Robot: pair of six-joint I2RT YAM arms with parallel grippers.
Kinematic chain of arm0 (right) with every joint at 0, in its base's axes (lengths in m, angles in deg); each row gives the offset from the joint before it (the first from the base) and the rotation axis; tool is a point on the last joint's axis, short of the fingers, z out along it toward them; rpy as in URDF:
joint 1: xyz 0 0 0.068 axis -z
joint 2: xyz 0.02 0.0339 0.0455 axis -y
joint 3: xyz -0.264 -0.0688 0 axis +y
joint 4: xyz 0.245 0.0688 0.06 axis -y
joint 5: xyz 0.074 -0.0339 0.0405 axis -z
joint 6: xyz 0.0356 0 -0.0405 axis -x
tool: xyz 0 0 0 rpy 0 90 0
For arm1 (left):
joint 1: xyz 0 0 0.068 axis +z
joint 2: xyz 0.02 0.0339 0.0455 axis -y
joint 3: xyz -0.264 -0.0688 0 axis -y
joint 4: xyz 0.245 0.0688 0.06 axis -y
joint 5: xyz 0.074 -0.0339 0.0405 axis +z
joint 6: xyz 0.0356 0 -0.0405 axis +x
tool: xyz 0 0 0 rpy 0 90 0
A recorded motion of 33 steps. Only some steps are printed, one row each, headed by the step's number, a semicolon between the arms.
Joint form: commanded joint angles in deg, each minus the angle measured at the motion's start. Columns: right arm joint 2, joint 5, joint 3, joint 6, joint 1, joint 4; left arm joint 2, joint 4, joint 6, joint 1, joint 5, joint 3.
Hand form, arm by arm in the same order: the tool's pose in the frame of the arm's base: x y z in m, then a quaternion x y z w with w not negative. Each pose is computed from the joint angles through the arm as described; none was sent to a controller.
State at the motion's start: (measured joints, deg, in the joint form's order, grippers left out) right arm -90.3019 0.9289 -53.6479 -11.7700 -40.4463 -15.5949; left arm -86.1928 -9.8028 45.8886 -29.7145 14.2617 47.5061
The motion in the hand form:
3: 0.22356 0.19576 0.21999 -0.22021 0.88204 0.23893 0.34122; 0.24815 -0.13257 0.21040 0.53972 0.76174 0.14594 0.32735
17: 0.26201 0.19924 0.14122 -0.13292 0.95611 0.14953 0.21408; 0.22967 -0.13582 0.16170 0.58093 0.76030 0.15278 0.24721
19: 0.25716 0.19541 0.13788 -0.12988 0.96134 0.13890 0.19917; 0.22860 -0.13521 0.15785 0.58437 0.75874 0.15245 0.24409
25: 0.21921 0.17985 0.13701 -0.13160 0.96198 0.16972 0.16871; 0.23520 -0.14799 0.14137 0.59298 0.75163 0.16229 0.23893
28: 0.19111 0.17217 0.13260 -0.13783 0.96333 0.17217 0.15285; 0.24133 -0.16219 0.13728 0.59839 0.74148 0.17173 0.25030
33: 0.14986 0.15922 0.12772 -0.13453 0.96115 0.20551 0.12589; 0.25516 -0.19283 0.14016 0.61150 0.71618 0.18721 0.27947
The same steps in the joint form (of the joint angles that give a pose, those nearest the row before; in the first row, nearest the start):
3: 9.87 -7.42 5.93 -3.58 0.02 7.23; 6.83 -7.46 -0.39 0.07 -2.10 -0.36
17: -9.07 -3.91 1.20 -10.13 3.52 2.67; 2.78 -6.95 0.39 -2.81 0.29 -6.50
19: -8.74 -3.59 1.97 -10.44 3.51 0.95; 2.49 -6.33 0.76 -2.80 0.18 -7.16
25: -1.03 -7.58 10.59 -12.78 1.91 0.81; -2.84 -2.24 0.76 -4.50 1.86 -6.57
28: 3.80 -7.80 16.26 -14.59 -0.62 0.49; -6.03 0.53 0.84 -6.31 3.37 -4.87
33: 12.39 -10.73 24.89 -19.73 -4.70 0.99; -11.08 3.75 2.11 -9.54 5.69 0.43

